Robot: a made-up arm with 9 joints. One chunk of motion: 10 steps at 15 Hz.
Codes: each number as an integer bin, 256 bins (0 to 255) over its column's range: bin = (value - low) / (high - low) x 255, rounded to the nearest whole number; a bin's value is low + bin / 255 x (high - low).
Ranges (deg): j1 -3.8..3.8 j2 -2.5..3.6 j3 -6.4..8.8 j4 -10.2..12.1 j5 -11.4..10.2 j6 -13..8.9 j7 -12.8..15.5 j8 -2.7..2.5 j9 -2.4..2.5
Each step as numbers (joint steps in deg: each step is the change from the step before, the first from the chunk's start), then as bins.
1 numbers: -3.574 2.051 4.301 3.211 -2.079 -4.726 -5.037 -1.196 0.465
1 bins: 8 190 180 153 110 96 70 74 149
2 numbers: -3.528 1.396 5.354 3.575 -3.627 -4.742 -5.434 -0.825 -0.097
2 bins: 9 163 197 158 92 96 66 92 120
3 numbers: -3.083 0.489 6.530 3.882 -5.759 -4.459 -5.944 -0.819 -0.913
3 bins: 24 125 217 161 67 99 62 92 77
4 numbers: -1.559 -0.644 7.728 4.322 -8.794 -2.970 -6.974 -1.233 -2.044
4 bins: 75 78 237 166 31 117 52 72 19
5 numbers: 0.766 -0.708 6.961 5.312 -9.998 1.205 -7.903 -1.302 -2.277
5 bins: 153 75 224 177 17 165 44 69 6
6 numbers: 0.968 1.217 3.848 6.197 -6.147 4.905 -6.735 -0.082 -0.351
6 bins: 160 155 172 187 62 208 55 128 107
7 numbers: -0.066 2.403 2.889 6.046 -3.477 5.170 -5.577 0.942 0.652
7 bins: 125 205 156 186 94 212 65 179 159
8 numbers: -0.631 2.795 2.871 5.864 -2.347 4.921 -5.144 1.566 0.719
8 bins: 106 221 156 184 107 209 69 209 162
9 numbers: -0.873 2.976 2.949 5.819 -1.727 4.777 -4.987 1.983 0.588
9 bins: 98 229 157 183 114 207 70 230 155
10 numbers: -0.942 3.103 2.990 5.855 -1.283 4.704 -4.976 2.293 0.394
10 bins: 96 234 158 184 119 206 70 245 145
